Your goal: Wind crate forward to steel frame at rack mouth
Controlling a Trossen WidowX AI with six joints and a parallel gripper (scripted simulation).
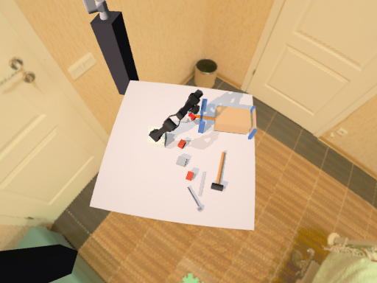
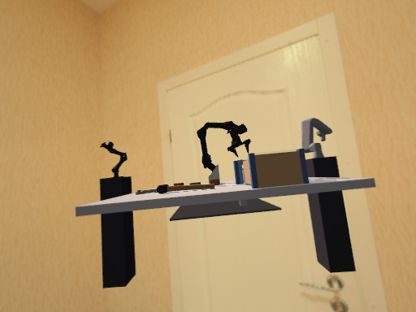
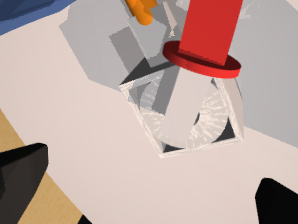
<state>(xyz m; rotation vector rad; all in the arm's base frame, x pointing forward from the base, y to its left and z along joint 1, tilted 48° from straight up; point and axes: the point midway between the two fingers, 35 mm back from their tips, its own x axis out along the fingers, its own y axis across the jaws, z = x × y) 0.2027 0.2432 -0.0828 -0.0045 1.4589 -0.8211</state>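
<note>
The winch handle is 10 cm below my gripper tip, 1 cm to the right of it and 1 cm ahead of it. Round my gripper tip: red knob: 7 cm below, 4 cm ahead, 3 cm to the right; blue frame: 12 cm ahead, 10 cm below, 4 cm to the left; white winch: 18 cm below, 6 cm behind, 2 cm to the left.
</note>
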